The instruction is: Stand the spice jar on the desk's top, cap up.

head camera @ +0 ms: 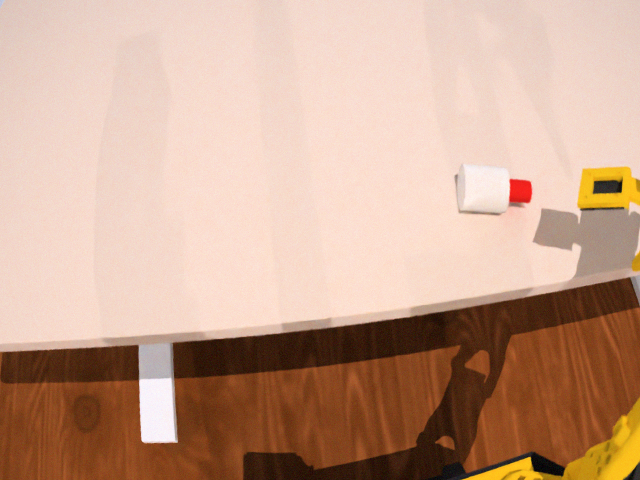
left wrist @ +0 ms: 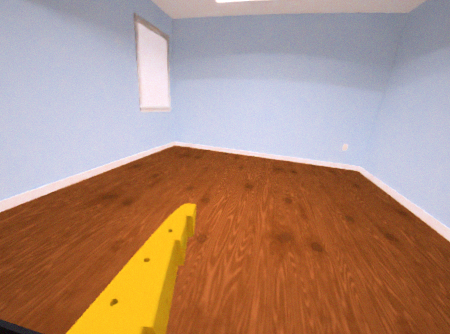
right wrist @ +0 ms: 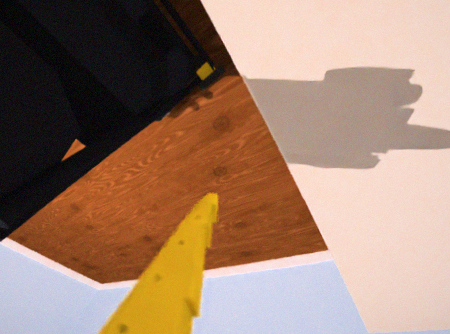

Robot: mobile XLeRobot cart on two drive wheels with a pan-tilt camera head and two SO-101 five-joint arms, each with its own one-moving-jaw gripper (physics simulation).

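Frame: origin at the left arm's base, x right, y back, z down, level; metres.
Where they show: left hand, its tool point: [left wrist: 195, 215]; right hand, its tool point: [head camera: 636, 264] [right wrist: 217, 204].
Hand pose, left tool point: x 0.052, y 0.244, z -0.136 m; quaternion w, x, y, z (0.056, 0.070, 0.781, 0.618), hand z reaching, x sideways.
Note:
After its pixels a point has its place.
The spice jar [head camera: 484, 189] @[z 0.015, x 0.353, y -0.305 m], white with a red cap, lies on its side on the desk's pale top [head camera: 217, 180] @[z 0.055, x 0.114, y -0.400 m] [right wrist: 390, 215] @[z 0.054, x 0.622, y -0.264 m], right of the middle in the head camera view. Its cap points to the right of the picture. My right gripper is open: one notched yellow jaw shows in the right wrist view, and the moving jaw is out of the picture. Part of my right arm shows at the right edge of the head camera view, right of the jar and apart from it. My left gripper is fully open, with one notched jaw in the left wrist view, pointing over the floor. The jar does not show in either wrist view.
The desk's front edge [head camera: 372, 316] @[z 0.065, x 0.229, y -0.230 m] crosses the head camera view above the wooden floor [head camera: 320, 413] @[z 0.775, x 0.174, y -0.312 m] [left wrist: 260, 260] @[z 0.774, x -0.141, y 1.089 m] [right wrist: 240, 165] @[z 0.775, x 0.884, y 0.130 m]. A white desk leg [head camera: 158, 403] stands below it. The dark cart body [right wrist: 60, 100] @[z 0.090, x 0.330, y -0.050 m] shows in the right wrist view. Blue walls [left wrist: 280, 85] @[z -0.583, x -0.436, y 3.658 m] surround the floor.

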